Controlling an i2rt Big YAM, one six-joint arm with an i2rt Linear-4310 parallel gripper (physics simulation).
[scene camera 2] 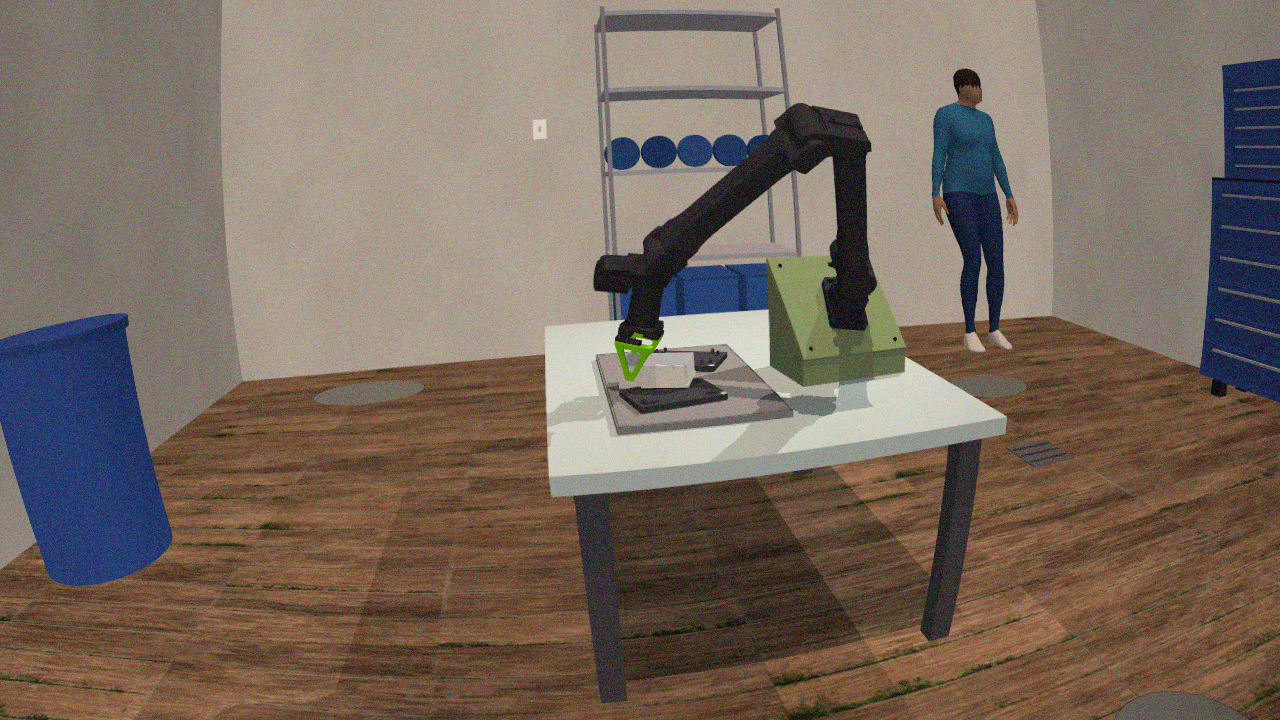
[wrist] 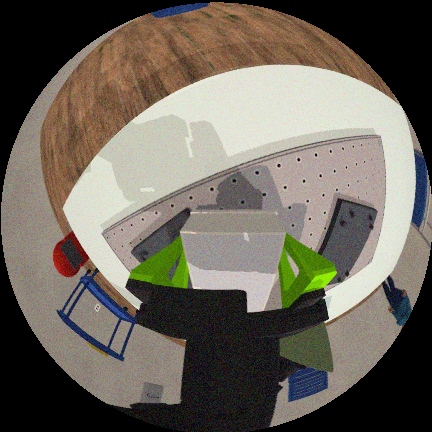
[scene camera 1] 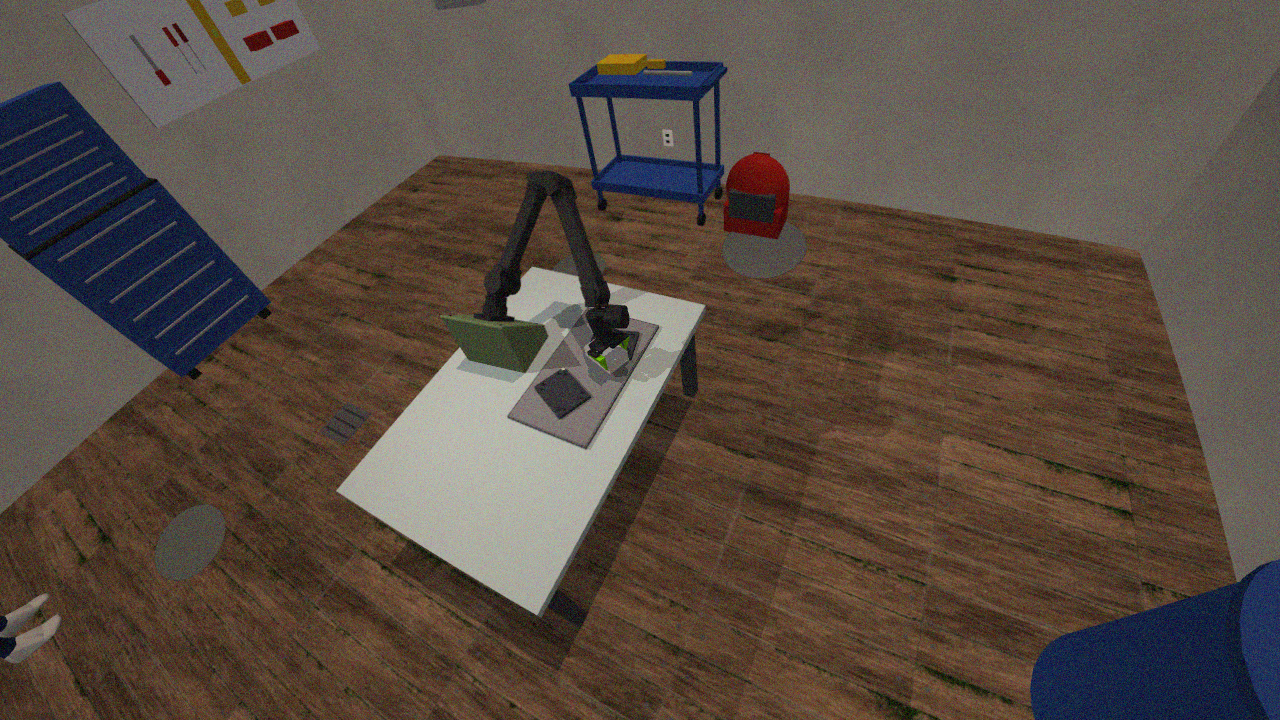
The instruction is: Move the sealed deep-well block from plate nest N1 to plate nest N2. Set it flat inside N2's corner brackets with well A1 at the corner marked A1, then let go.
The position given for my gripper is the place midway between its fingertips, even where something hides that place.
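A pale block point(scene camera 2: 661, 370), which I can also see in the wrist view point(wrist: 224, 248), is in the grip of my gripper point(scene camera 2: 634, 374). My gripper appears in the wrist view point(wrist: 232, 232) too, and in scene camera 1 point(scene camera 1: 615, 361). The block is still resting on a dark nest point(wrist: 169, 231). I also see a grey perforated plate point(scene camera 2: 747, 394), visible in the wrist view point(wrist: 303, 186) as well.
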